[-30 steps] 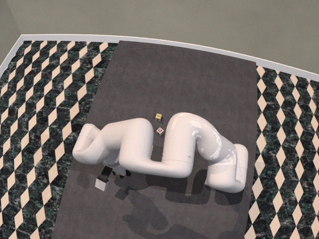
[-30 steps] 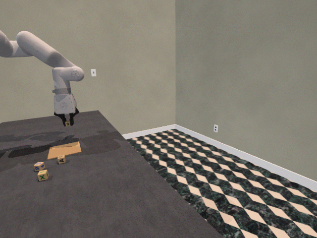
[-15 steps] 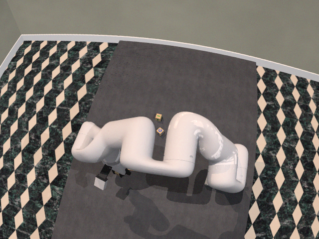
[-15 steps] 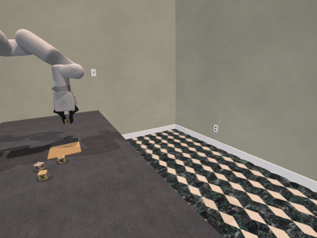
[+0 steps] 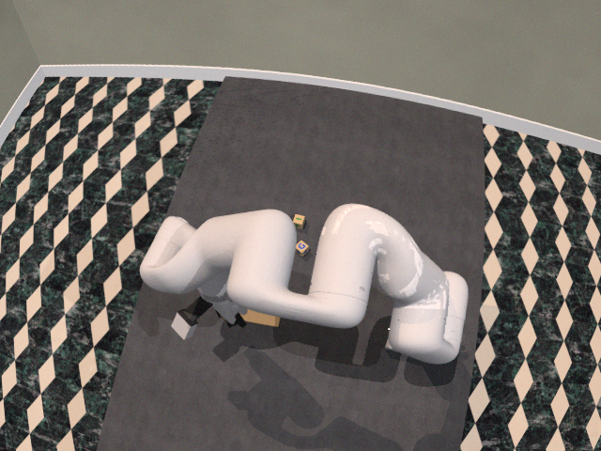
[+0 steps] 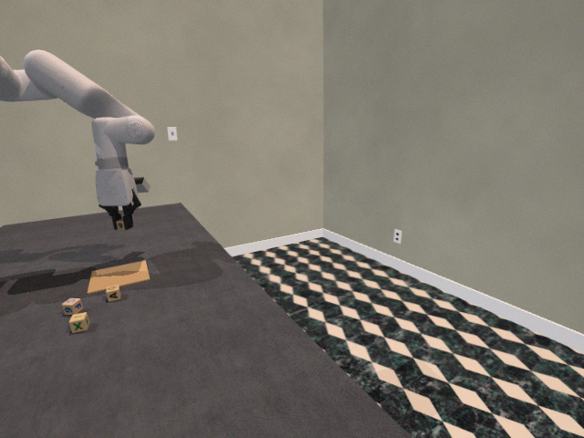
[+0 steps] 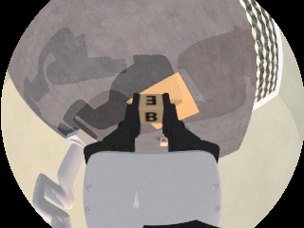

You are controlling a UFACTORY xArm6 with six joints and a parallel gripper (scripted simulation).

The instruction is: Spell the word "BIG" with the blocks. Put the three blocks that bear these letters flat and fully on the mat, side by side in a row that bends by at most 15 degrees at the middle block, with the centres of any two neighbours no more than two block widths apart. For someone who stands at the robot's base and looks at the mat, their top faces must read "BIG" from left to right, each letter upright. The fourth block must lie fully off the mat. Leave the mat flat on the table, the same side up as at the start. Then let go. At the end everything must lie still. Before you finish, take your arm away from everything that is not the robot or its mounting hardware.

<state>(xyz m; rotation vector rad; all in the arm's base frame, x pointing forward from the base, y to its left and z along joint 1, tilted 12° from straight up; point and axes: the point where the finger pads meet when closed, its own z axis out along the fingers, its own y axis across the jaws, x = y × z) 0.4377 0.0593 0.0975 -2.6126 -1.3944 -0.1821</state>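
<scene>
Now: hand 120 mm above the tan mat, 110 mm to the left of it and 30 mm past it. The rest, counted from my hand: B block (10 mm below); G block (250 mm to the right, 110 mm below, 110 mm behind).
</scene>
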